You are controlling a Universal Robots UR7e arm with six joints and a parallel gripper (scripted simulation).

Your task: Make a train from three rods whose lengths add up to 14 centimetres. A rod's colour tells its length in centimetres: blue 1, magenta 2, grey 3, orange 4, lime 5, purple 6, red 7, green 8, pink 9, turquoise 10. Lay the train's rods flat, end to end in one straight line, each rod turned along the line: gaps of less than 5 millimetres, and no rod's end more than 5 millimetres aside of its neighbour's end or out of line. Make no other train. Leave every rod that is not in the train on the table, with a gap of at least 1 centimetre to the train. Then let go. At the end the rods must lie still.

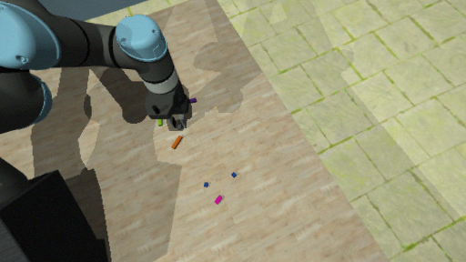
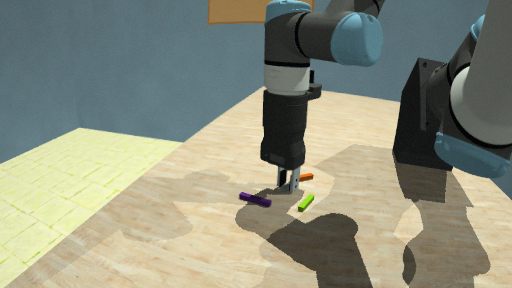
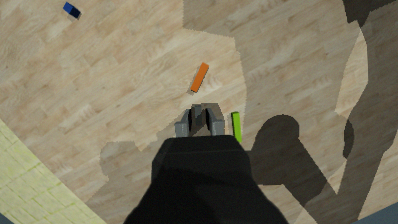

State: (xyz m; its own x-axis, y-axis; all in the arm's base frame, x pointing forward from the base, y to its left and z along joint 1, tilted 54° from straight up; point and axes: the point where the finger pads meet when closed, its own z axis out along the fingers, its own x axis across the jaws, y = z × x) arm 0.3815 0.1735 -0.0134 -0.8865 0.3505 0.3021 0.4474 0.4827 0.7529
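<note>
The grey rod lies 2 cm below my hand. Also, from my hand: orange rod (3 cm behind, 5 cm to the right, 2 cm below); then lime rod (4 cm behind, 5 cm to the left, 2 cm below); then purple rod (5 cm ahead, 6 cm to the left, 2 cm below).
</note>
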